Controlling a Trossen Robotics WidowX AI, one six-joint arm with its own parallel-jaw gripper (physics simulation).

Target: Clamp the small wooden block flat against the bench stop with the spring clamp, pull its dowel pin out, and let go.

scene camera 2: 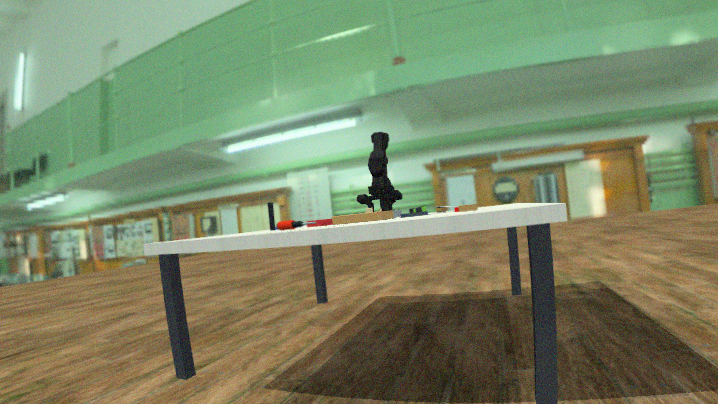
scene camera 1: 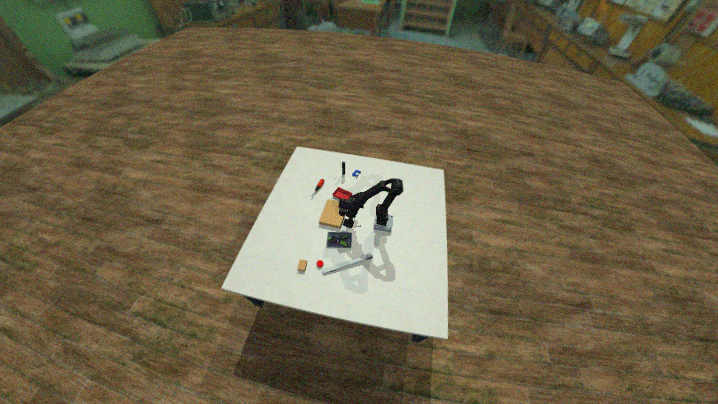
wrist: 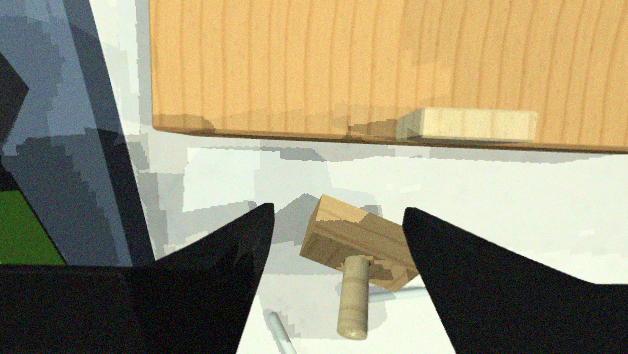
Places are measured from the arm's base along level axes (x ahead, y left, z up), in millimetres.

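Where they show: gripper, fingertip midpoint: (wrist: 338, 214); arm's base, origin of the base link: (scene camera 1: 382, 221).
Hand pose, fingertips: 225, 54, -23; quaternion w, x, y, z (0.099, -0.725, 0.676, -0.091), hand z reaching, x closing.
Observation:
Each offset is from my fingertips to the centre of the thing, as dx, dy, dz. "*": to the spot under its first point.
The small wooden block {-11, -10, +2} (wrist: 357, 240) lies on the table in the wrist view, turned at a slant, with its dowel pin {-20, -7, +16} (wrist: 354, 300) sticking out of the side toward the bottom of the view. My gripper (wrist: 338, 214) (scene camera 1: 353, 225) is open, its fingertips on either side of the block. The right finger overlaps the block's right end in the wrist view; whether they touch I cannot tell. The bench stop {+38, -29, +31} (wrist: 477, 124) is a pale strip at the near edge of the large wooden board {+109, -25, +5} (wrist: 280, 60) (scene camera 1: 331, 213). The spring clamp {+1, +154, +8} (scene camera 1: 339, 240) (wrist: 30, 230), with green parts, lies in the dark tray.
The dark tray {* +18, +103, +1} (wrist: 107, 150) is left of the gripper. Two grey nails or pins {* -64, +20, -6} (wrist: 282, 332) {-39, -33, -8} (wrist: 397, 294) lie near the dowel. In scene camera 1 are a red tray {+109, -206, +1} (scene camera 1: 341, 192), a screwdriver {+306, -203, +6} (scene camera 1: 319, 184), a blue piece {+77, -453, -5} (scene camera 1: 356, 173), a red disc {+63, +347, -3} (scene camera 1: 319, 263) and a long grey bar {-98, +295, +4} (scene camera 1: 347, 264).

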